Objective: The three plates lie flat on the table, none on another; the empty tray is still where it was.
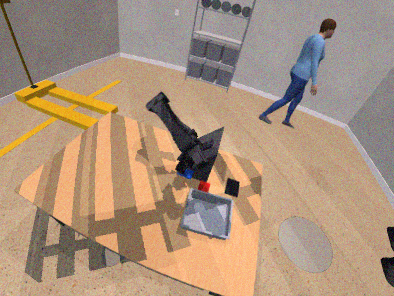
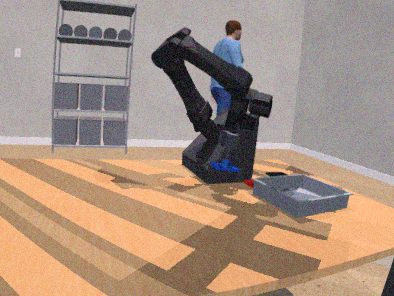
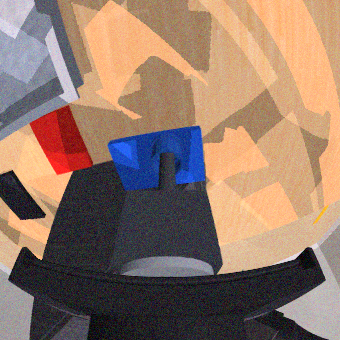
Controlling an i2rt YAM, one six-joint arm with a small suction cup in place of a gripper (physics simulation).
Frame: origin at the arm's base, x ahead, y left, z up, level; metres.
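Seen in the pictures: end effector, tool point: [image 1: 182, 174] [image 2: 224, 169] [image 3: 166, 142]; arm's base, origin of the base link: [image 2: 217, 138].
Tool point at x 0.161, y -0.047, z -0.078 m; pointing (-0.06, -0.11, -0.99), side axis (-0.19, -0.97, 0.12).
Observation:
Offsets run from my tool point to a thing's middle. Level surfaces: height alone.
My suction cup [image 2: 226, 161] [image 3: 167, 154] is shut on a blue plate @(0.014 m back, 0.012 m left, 0.005 m up) [image 1: 188, 173] [image 2: 218, 166] [image 3: 191, 142]. The plate hangs a little above the table, close in front of the arm's base. A red plate @(0.008 m ahead, 0.139 m left, 0.058 m down) [image 1: 204, 186] [image 2: 249, 183] [image 3: 60, 142] lies flat on the table, between the arm's base and the tray. A black plate @(0.063 m back, 0.311 m left, 0.058 m down) [image 1: 232, 187] [image 2: 275, 174] [image 3: 21, 196] lies flat on the table, apart from the red one. The grey tray @(0.172 m ahead, 0.196 m left, 0.037 m down) [image 1: 212, 220] [image 2: 280, 197] [image 3: 25, 62] stands upright on the table and is empty, close beside the red plate.
The arm's dark wedge-shaped base [image 2: 244, 150] [image 3: 82, 210] stands right behind the blue plate. Striped shadows cross the wooden table @(0.062 m down) [image 1: 75, 185] [image 2: 115, 240]. A person [image 1: 307, 60] [image 2: 230, 52], a shelf rack [image 1: 217, 36] [image 2: 92, 41] and a yellow pallet truck [image 1: 70, 117] are beyond the table.

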